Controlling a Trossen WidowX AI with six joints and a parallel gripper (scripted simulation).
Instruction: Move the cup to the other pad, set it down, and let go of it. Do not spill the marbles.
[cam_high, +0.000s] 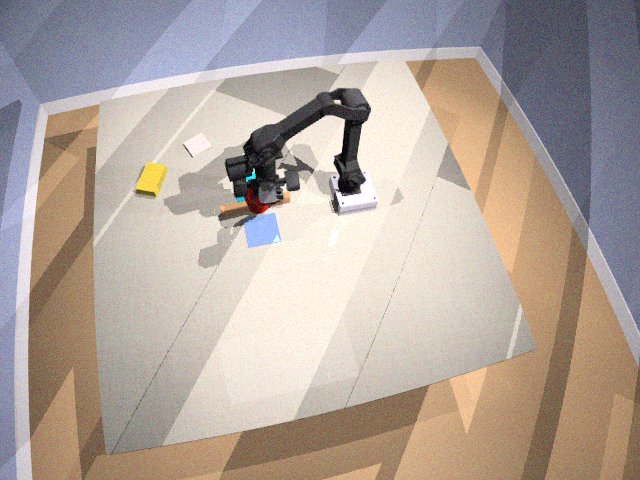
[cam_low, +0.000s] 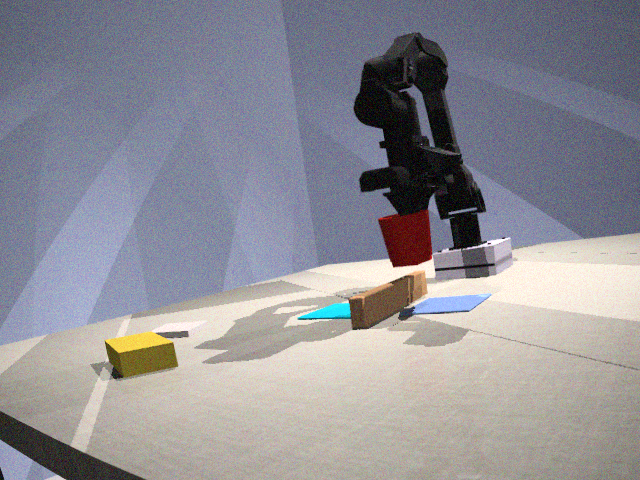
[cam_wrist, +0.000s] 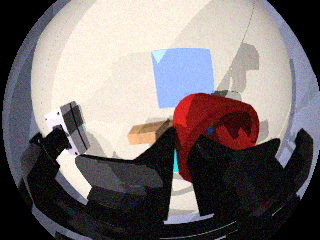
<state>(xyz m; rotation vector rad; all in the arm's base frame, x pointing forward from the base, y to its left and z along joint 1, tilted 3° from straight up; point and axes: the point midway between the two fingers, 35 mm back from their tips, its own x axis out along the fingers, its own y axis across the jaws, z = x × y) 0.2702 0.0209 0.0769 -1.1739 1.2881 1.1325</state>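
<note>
Right now the cyan pad is 12 cm to the right of my gripper tip, 11 cm below it and 4 cm ahead of it. The rest, counted from my gripper tip: red cup (3 cm ahead, 1 cm to the right); then brown wooden bar (9 cm below, 4 cm to the right, 3 cm ahead); then blue pad (11 cm below, 5 cm to the left, 3 cm ahead).
</note>
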